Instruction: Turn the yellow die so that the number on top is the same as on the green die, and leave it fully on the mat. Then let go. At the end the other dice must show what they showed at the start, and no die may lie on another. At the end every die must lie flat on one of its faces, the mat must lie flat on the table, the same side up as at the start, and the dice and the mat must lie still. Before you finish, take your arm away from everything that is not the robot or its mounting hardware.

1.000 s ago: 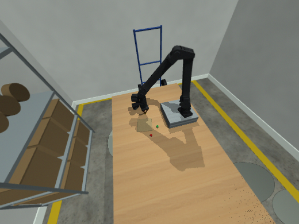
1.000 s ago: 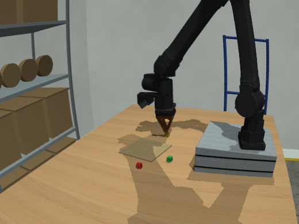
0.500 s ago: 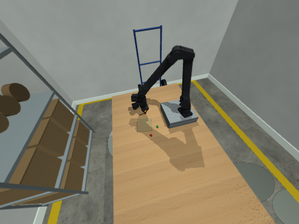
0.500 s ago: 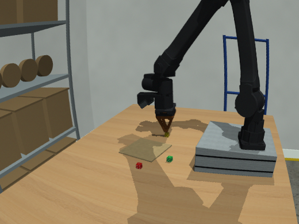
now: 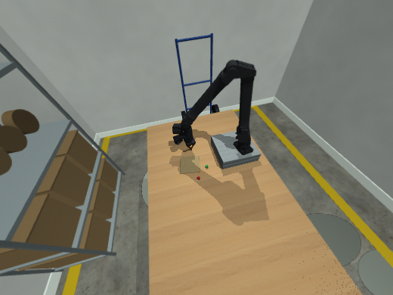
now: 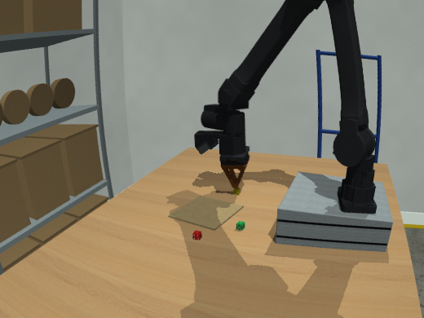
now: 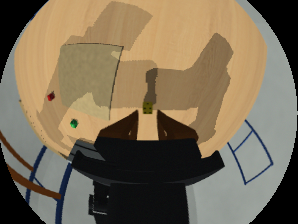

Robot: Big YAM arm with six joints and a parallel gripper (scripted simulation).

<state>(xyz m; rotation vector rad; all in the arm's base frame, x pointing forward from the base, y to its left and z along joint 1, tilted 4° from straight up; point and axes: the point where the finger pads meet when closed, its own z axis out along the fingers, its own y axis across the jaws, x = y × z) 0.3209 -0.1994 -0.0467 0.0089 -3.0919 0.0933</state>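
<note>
My gripper is now 30 mm above the yellow die. Round my hand: red die (260 mm to the left, 40 mm ahead, 30 mm below); then green die (200 mm to the left, 50 mm behind, 30 mm below); then tan mat (120 mm to the left, 50 mm ahead, 30 mm below).
</note>
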